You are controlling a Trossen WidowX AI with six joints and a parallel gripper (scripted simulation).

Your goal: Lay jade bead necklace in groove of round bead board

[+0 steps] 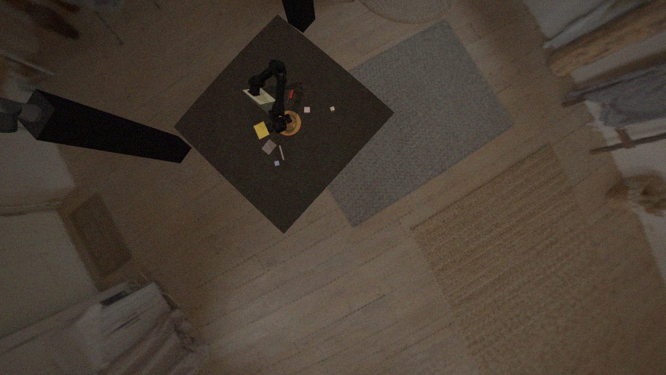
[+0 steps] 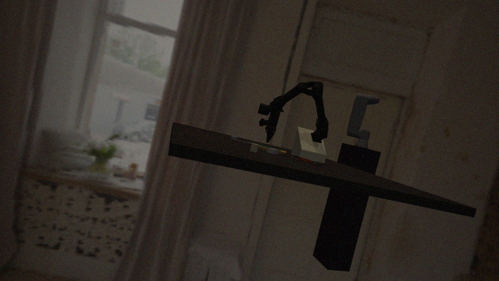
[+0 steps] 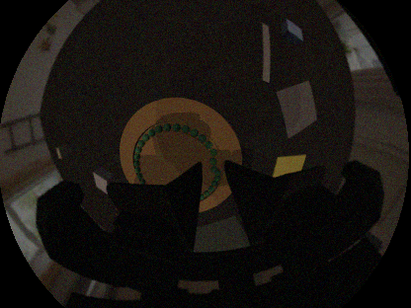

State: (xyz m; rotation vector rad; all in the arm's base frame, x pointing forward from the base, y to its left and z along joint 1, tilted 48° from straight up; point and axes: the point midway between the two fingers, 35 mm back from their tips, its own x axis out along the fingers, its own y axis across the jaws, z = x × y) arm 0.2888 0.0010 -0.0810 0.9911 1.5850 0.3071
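My gripper tip is now 60 mm to the right of the round bead board and 30 mm above it. Round my gripper tip: white stick: 160 mm to the right, 110 mm ahead, 40 mm below; yellow square: 140 mm behind, 120 mm to the right, 40 mm below; grey square: 180 mm to the right, 40 mm below.
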